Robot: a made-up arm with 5 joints.
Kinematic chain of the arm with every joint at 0, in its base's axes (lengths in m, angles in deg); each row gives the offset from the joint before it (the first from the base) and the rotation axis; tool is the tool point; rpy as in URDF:
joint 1: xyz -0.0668 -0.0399 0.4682 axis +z
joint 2: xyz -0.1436 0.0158 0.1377 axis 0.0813 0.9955 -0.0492
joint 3: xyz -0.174 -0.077 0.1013 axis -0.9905 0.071 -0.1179
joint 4: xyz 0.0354 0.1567 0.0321 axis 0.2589 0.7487 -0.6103
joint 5: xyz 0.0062 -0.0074 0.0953 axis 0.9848 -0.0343 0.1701
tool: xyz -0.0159 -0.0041 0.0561 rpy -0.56 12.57 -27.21
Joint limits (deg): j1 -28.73..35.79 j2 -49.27..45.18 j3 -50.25..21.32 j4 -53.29..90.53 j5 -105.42..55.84
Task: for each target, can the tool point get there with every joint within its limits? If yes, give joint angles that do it. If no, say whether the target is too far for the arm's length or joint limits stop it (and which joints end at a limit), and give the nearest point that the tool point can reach.
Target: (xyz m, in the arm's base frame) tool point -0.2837 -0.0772 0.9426
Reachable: yes | joints 22.01 17.62 -7.81 -10.23 10.54
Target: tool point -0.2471 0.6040 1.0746
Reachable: no: too far | nearest point -0.2827 0.2421 0.8600 | short by 0.422 m
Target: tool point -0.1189 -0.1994 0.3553
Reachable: no: joint limits stop it (at a limit: joint 1, joint 2, joint 3, joint 4, joint 5) | nearest point -0.3067 -0.1313 0.6354 | short by 0.344 m
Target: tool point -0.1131 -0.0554 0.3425
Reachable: no: joint limits stop it (at a limit: joint 2, joint 3, joint 4, joint 5) | nearest point -0.3102 -0.1214 0.6354 | short by 0.359 m
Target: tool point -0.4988 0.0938 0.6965
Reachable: yes | joints -4.12 -38.73 7.59 -15.75 12.35
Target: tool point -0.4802 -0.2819 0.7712
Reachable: yes | joints 24.74 -38.10 -35.81 -0.38 5.37
